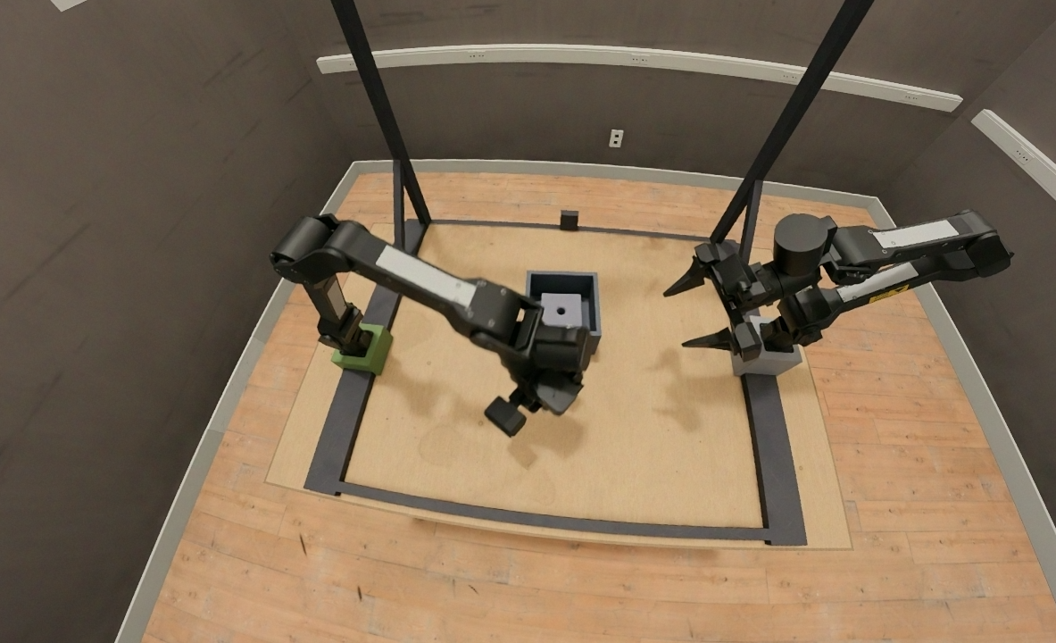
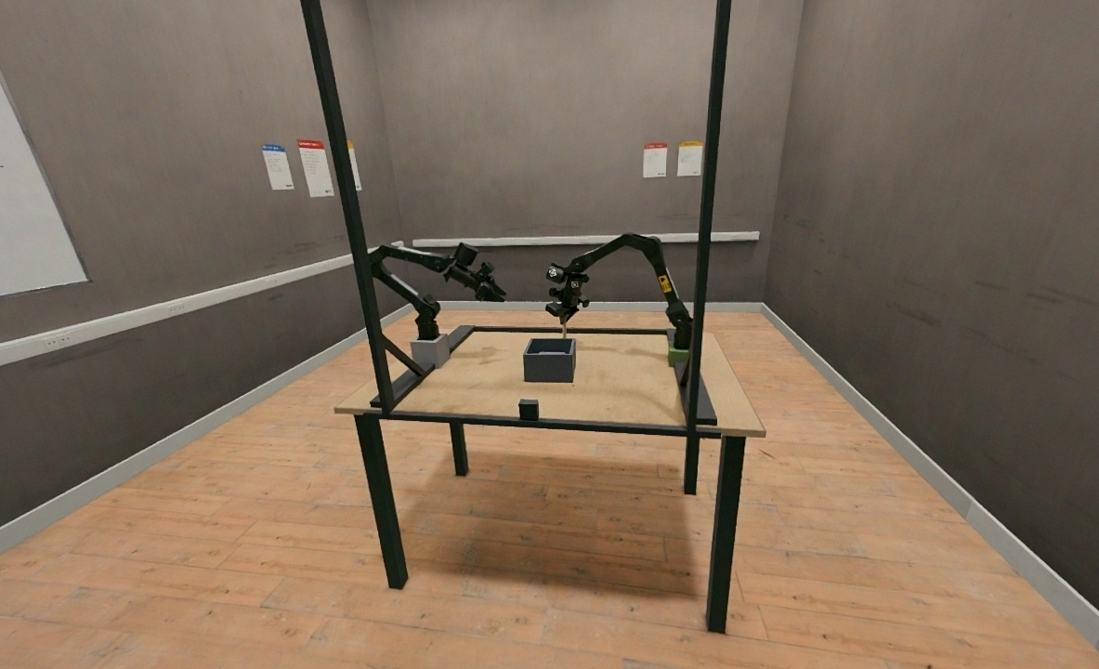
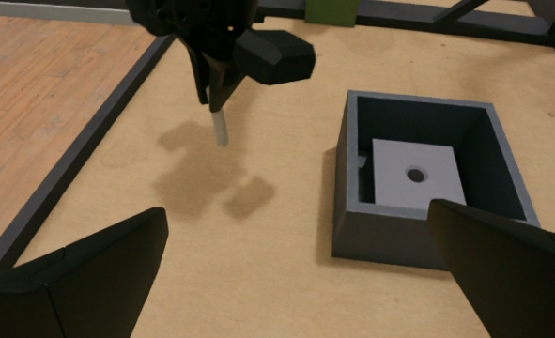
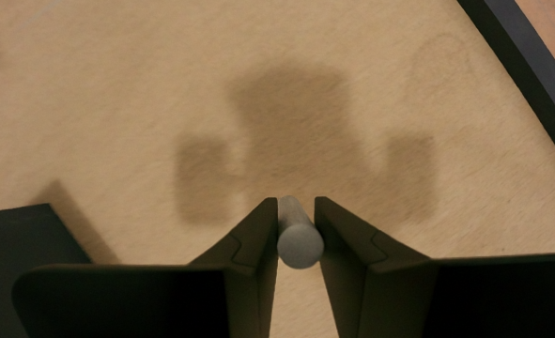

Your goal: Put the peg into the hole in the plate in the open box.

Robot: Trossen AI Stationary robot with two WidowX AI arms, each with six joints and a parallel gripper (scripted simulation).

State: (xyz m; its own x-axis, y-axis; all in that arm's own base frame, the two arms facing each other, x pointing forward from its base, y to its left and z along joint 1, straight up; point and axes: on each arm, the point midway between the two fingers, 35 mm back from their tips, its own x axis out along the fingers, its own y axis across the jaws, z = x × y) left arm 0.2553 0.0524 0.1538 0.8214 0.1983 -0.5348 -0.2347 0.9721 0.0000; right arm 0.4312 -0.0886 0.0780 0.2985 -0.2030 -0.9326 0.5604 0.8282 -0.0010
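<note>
The peg lies 5 cm below my right hand. Also, from my right hand: dark border strip 21 cm ahead, 13 cm below, 1 cm to the left; then grey plate 22 cm behind, 9 cm below, 4 cm to the left.
</note>
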